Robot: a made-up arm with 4 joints.
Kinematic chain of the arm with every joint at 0, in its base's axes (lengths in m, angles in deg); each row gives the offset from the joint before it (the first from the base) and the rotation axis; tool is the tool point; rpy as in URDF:
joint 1: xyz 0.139 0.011 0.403 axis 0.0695 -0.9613 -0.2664
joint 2: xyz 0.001 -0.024 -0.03 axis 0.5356 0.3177 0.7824
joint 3: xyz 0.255 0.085 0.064 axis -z
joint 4: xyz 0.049 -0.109 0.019 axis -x
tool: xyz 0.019 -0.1 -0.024 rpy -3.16 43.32 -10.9
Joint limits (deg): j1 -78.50..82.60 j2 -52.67..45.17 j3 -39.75..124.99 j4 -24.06..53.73
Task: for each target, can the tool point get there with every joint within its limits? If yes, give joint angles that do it. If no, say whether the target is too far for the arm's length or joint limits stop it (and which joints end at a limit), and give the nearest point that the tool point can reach.
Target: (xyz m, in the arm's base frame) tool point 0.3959 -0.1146 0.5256
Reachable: yes | joints 21.33 20.76 18.11 27.45
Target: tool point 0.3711 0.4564 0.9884
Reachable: no: too far | nearest point 0.3290 0.0960 0.7694 | short by 0.424 m
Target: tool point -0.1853 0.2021 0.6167
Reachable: no: joint limits stop it (at a limit: joint 2, joint 3, joint 4) | nearest point 0.0070 0.0873 0.4896 | short by 0.257 m
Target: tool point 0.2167 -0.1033 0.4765
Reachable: yes | joints -15.26 -37.12 57.00 4.69
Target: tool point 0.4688 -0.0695 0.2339
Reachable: yes | joints -48.32 -5.92 -5.19 34.19
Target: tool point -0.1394 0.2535 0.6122
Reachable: no: joint limits stop it (at a limit: joint 1, joint 3, joint 4) | nearest point 0.0241 0.1048 0.4955 | short by 0.250 m
